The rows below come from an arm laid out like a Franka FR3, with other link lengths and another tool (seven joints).
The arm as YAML. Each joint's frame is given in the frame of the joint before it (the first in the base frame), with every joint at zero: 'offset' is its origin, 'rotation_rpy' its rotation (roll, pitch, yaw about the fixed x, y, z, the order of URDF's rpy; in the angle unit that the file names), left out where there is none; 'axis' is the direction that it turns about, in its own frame. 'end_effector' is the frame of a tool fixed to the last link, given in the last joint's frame.
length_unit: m
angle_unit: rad
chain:
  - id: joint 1
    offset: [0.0, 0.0, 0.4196]
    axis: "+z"
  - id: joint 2
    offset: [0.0, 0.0, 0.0]
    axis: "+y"
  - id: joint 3
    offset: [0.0, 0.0, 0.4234]
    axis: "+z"
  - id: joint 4
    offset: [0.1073, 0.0, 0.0]
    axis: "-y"
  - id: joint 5
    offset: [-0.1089, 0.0, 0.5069]
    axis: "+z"
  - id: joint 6
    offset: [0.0, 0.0, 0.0]
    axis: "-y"
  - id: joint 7
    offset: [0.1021, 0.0, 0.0]
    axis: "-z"
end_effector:
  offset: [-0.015, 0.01, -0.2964]
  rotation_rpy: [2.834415, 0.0, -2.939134]
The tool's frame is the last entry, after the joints.
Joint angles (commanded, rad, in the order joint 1, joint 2, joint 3, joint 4, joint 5, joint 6, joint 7), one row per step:
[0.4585, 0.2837, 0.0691, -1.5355, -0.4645, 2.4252, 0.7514]
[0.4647, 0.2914, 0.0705, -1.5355, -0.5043, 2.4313, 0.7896]
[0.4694, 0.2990, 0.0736, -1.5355, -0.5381, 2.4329, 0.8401]
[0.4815, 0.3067, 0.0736, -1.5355, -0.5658, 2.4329, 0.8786]
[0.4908, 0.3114, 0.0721, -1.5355, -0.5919, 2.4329, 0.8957]
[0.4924, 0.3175, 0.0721, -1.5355, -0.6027, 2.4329, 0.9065]
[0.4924, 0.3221, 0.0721, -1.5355, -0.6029, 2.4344, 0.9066]
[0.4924, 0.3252, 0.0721, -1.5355, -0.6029, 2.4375, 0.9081]
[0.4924, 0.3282, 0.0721, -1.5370, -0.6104, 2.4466, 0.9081]
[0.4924, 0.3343, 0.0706, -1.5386, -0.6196, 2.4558, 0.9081]
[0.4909, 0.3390, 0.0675, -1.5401, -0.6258, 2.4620, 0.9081]
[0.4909, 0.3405, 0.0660, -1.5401, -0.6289, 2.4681, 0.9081]
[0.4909, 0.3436, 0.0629, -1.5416, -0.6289, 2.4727, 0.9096]
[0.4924, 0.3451, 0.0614, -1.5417, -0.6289, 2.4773, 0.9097]
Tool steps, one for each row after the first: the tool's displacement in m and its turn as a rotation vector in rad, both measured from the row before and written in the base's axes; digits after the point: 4 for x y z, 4 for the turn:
[0.0012, 0.0052, -0.0046, -0.0079, -0.0151, -0.0087]
[0.0004, 0.0052, -0.0055, 0.0038, -0.0090, -0.0207]
[-0.0025, 0.0093, -0.0062, -0.0005, -0.0061, -0.0092]
[-0.0013, 0.0053, -0.0034, -0.0123, -0.0091, 0.0023]
[0.0009, 0.0011, -0.0055, -0.0043, -0.0001, -0.0034]
[0.0007, 0.0007, -0.0043, -0.0014, 0.0030, 0.0008]
[0.0006, 0.0009, -0.0025, 0.0013, 0.0008, 0.0005]
[0.0012, 0.0015, -0.0020, -0.0030, -0.0056, 0.0070]
[0.0023, 0.0005, -0.0051, -0.0062, -0.0039, 0.0062]
[0.0031, -0.0027, -0.0044, -0.0053, -0.0020, 0.0008]
[0.0014, 0.0001, -0.0002, -0.0001, -0.0042, 0.0028]
[0.0017, -0.0013, -0.0034, 0.0006, 0.0008, -0.0015]
[0.0003, 0.0013, -0.0007, 0.0015, -0.0016, 0.0025]

